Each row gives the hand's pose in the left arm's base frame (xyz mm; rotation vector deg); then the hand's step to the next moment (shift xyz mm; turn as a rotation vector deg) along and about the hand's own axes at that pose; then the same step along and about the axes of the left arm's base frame.
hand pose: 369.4 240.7 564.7 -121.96 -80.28 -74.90
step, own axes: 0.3 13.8 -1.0 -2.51 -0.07 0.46
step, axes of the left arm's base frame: 11.1 -7.3 4.0 -0.12 -1.15 -2.28
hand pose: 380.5 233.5 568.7 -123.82 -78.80 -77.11
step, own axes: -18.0 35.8 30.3 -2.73 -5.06 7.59
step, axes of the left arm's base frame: 44.0 -10.6 -21.9 -0.16 5.75 -7.59
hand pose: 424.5 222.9 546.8 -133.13 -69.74 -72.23
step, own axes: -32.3 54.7 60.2 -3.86 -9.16 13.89
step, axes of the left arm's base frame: 67.6 -19.9 -51.9 0.10 11.10 -12.98
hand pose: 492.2 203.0 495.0 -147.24 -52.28 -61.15
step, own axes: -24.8 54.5 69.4 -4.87 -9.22 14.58
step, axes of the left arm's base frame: 59.5 -25.8 -64.8 -0.09 10.96 -14.18
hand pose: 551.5 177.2 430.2 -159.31 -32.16 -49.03
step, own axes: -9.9 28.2 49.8 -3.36 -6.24 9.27
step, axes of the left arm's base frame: 28.9 -15.0 -48.1 -0.41 7.24 -9.14
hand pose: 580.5 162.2 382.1 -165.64 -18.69 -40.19
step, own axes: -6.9 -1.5 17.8 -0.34 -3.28 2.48
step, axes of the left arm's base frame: 1.4 3.7 -18.7 -0.02 3.59 -2.04
